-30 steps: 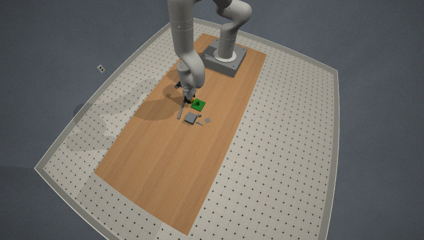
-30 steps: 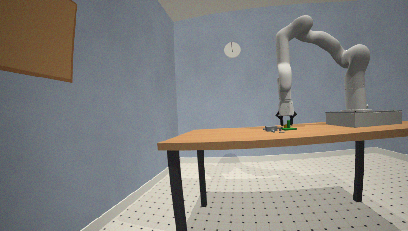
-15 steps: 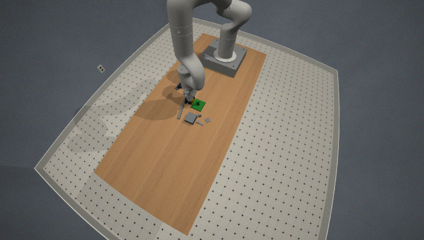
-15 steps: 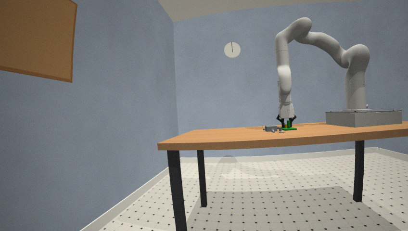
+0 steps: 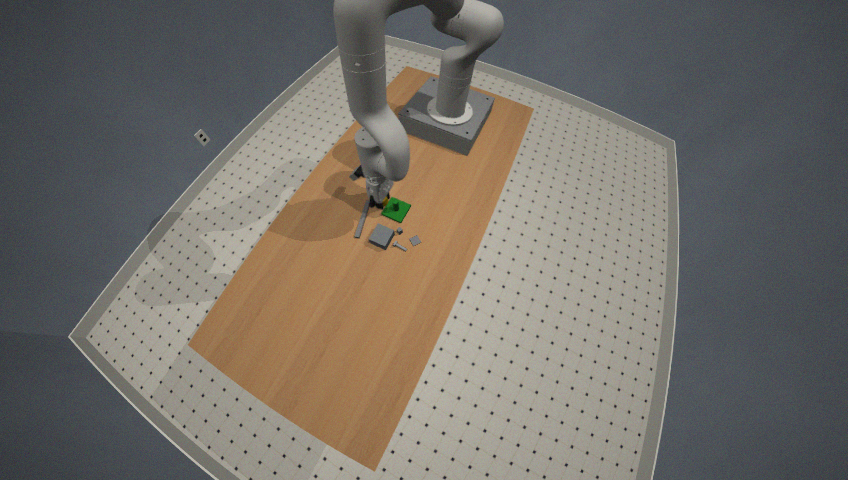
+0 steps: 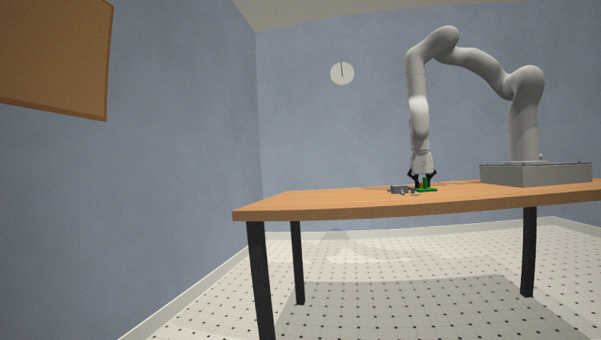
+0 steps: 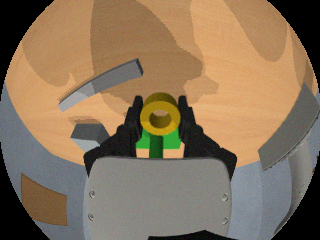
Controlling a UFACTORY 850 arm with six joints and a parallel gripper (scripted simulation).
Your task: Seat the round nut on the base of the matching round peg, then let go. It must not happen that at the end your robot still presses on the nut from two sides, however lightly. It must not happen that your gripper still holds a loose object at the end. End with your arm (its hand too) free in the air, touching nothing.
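Right now the long grey bar is 9 cm ahead of my hand, 1 cm to the right of it and 2 cm below it. Round my hand: grey block 11 cm ahead, 9 cm to the left; then small grey bolt 10 cm ahead, 15 cm to the left, 1 cm below; then small grey plate 5 cm ahead, 18 cm to the left, 2 cm below.
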